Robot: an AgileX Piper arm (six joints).
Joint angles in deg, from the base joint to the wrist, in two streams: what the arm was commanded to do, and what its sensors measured. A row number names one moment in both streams.
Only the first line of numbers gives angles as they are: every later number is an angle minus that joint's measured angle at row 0.
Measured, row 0:
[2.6 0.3 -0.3 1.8 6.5 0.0]
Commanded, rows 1 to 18:
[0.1 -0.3 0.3 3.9 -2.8 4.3]
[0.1 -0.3 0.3 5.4 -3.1 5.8]
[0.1 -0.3 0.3 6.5 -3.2 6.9]
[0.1 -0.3 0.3 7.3 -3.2 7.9]
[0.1 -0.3 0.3 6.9 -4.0 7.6]
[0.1 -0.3 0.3 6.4 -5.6 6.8]
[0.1 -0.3 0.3 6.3 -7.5 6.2]
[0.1 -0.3 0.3 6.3 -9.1 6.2]
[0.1 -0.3 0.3 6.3 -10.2 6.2]
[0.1 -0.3 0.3 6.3 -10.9 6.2]
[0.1 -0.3 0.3 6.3 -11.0 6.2]
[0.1 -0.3 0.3 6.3 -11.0 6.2]
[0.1 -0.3 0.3 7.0 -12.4 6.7]
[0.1 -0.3 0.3 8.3 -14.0 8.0]
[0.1 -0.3 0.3 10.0 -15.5 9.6]
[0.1 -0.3 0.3 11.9 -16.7 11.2]
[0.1 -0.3 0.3 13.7 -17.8 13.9]
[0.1 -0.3 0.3 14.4 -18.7 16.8]
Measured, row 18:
[0.0 0.0 0.0 9.4 -13.7 9.1]
